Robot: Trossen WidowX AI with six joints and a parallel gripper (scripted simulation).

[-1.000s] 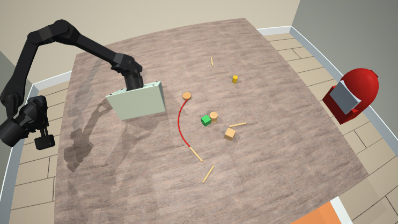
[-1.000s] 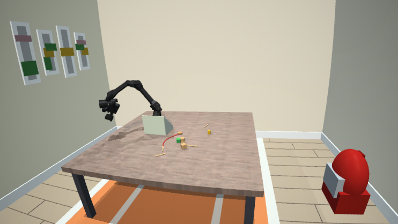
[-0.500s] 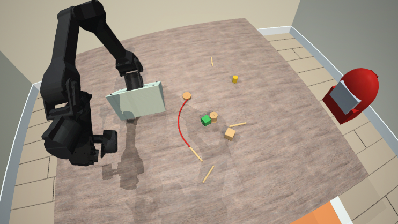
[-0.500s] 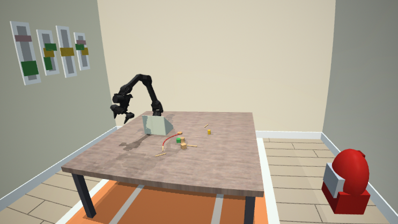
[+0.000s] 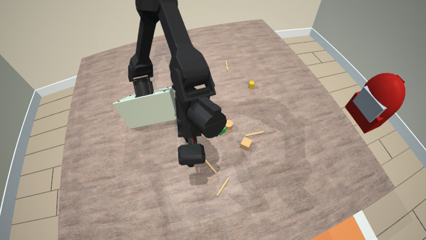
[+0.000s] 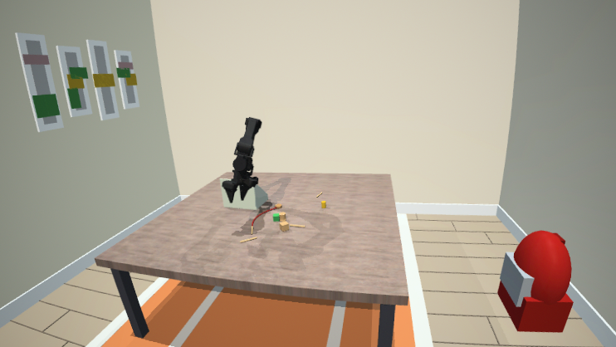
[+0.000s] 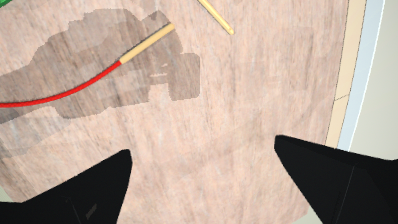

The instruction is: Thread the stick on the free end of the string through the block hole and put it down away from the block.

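Now: the wooden cylinder 17 cm ahead of my gripper tip, 13 cm to the left of it and 13 cm below it. Also, from my gripper tip: green block: 14 cm ahead, 13 cm to the left, 13 cm below; then wooden cube: 21 cm ahead, 13 cm below, 4 cm to the left; then thin wooden stick: 15 cm below, 5 cm ahead, 2 cm to the left.
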